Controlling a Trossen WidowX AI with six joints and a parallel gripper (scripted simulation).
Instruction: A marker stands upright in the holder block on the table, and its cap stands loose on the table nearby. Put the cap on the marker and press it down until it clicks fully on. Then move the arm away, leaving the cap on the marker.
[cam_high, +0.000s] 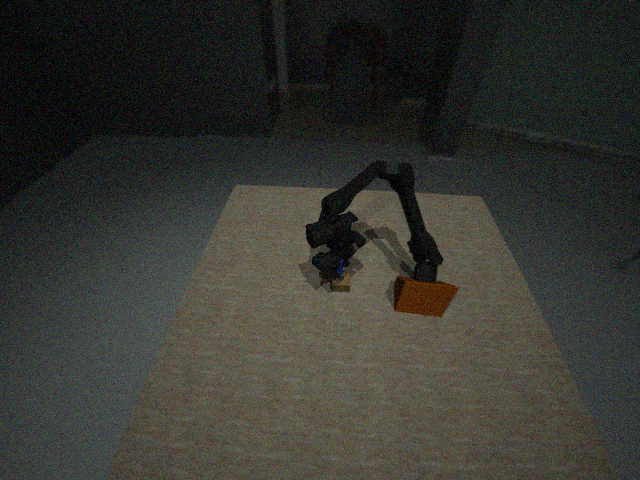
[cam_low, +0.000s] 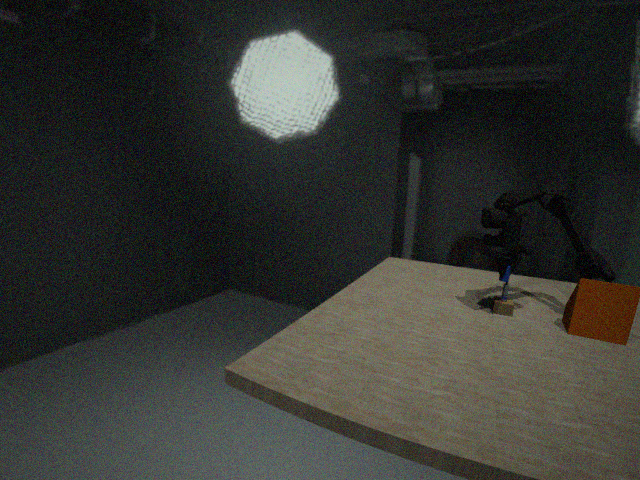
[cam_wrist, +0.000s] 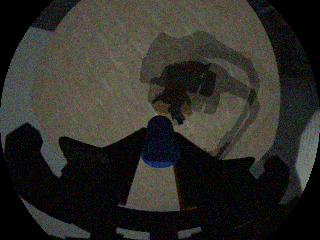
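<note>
Right now the marker is 50 mm below my gripper tip, 20 mm to the right of it and 20 mm behind it. Round my gripper tip: holder block (110 mm below, 20 mm to the right, 20 mm behind); blue cap (10 mm above).
</note>
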